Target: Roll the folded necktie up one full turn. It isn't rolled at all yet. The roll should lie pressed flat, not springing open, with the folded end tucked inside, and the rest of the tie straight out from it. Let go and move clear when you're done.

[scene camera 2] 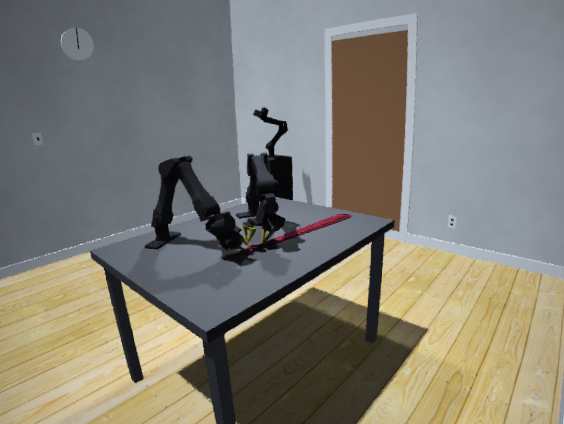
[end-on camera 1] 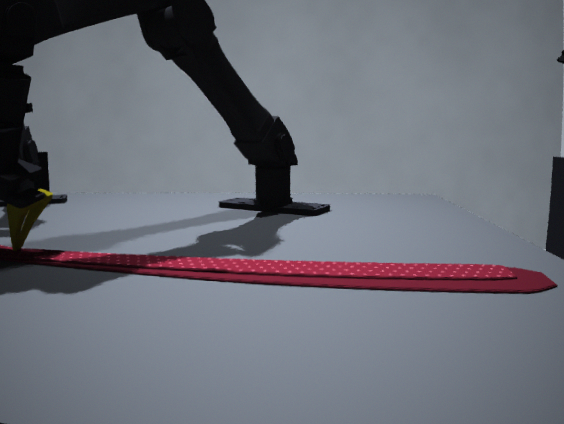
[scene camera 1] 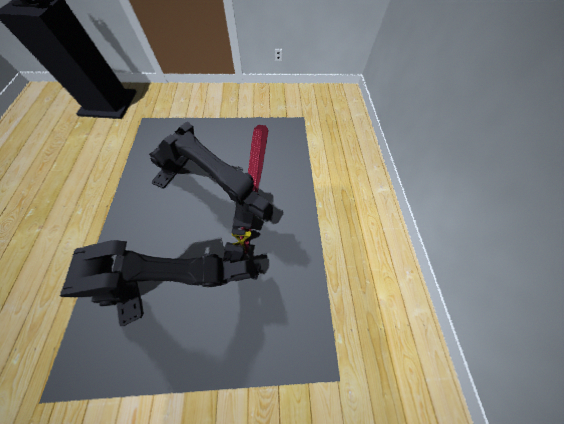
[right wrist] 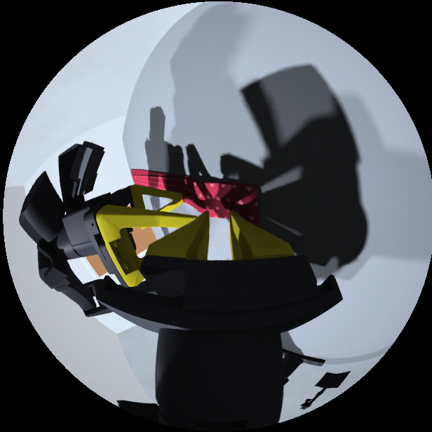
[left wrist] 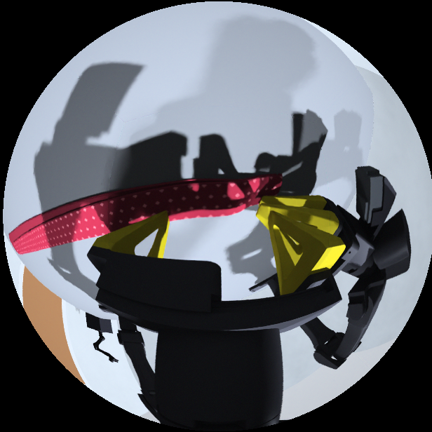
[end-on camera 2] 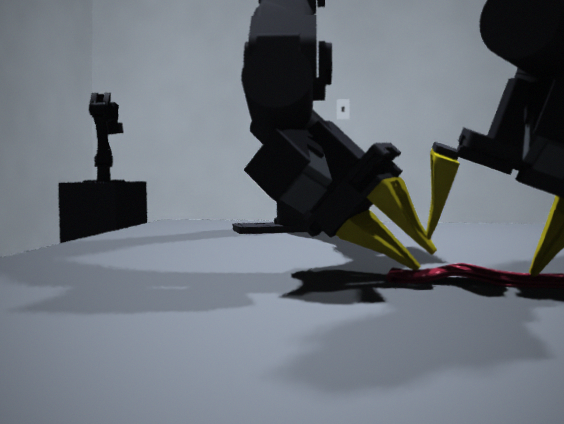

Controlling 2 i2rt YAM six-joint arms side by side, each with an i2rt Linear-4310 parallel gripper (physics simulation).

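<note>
The folded red dotted necktie (scene camera 1: 258,150) (scene camera 2: 310,230) (end-on camera 1: 300,267) (end-on camera 2: 465,269) (left wrist: 70,227) (right wrist: 215,197) lies unrolled along the table, slightly wavy near its square folded end. Its two pointed ends lie stacked at the far right in end-on camera 1. My left gripper (end-on camera 2: 481,255) (left wrist: 218,216) is wide open just above the tie; one fingertip is at the tie's top, and the tie is not gripped. My right gripper (end-on camera 2: 427,260) (right wrist: 219,215) is nearly shut, with a narrow gap, tilted low at the folded end. One fingertip looks to touch the end's top; whether it presses is unclear.
The grey table (scene camera 1: 190,350) (scene camera 2: 165,280) carries both arm bases along one long side. The two grippers stand very close together over the tie. A black pedestal (scene camera 1: 75,60) (end-on camera 2: 102,210) with another arm stands beyond the table.
</note>
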